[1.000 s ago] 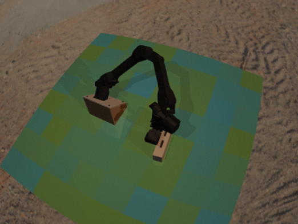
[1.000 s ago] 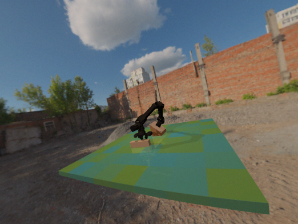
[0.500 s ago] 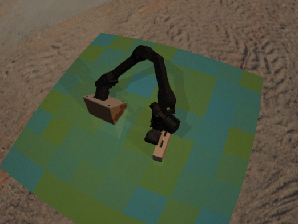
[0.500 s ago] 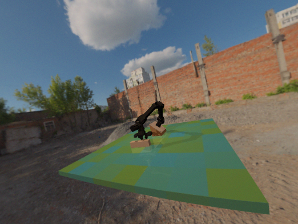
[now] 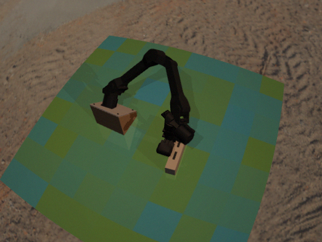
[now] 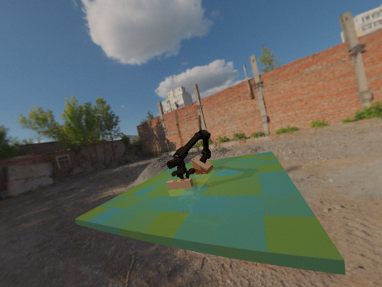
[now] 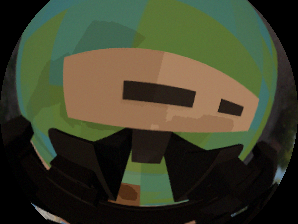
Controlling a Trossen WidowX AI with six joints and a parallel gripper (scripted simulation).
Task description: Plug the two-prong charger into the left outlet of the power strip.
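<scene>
The two-prong charger is 2 cm ahead of my gripper tip and 1 cm above it.
</scene>
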